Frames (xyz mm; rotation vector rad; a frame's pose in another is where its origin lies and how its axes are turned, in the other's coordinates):
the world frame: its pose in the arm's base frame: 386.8 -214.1 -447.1 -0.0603 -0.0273 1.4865
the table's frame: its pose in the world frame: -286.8 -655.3 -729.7 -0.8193 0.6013 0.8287
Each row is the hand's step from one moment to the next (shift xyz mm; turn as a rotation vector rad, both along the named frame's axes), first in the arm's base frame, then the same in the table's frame.
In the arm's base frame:
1: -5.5 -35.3 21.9 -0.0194 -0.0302 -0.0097
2: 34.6 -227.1 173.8 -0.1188 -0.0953 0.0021
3: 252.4 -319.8 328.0 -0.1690 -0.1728 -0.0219
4: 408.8 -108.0 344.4 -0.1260 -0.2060 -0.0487
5: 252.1 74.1 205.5 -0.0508 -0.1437 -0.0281
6: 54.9 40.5 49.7 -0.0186 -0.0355 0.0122
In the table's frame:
1: -34.9 21.9 7.5 -0.0035 0.0368 0.0043
2: -271.5 96.0 6.3 -0.0183 0.1295 0.0781
3: -509.2 8.8 -119.0 -0.0278 0.2237 0.0900
4: -451.5 -237.9 -192.3 -0.0391 0.2410 0.0331
5: -194.3 -255.9 -89.7 -0.0432 0.1487 -0.0049
6: -32.5 -77.1 -11.4 -0.0235 0.0319 0.0135

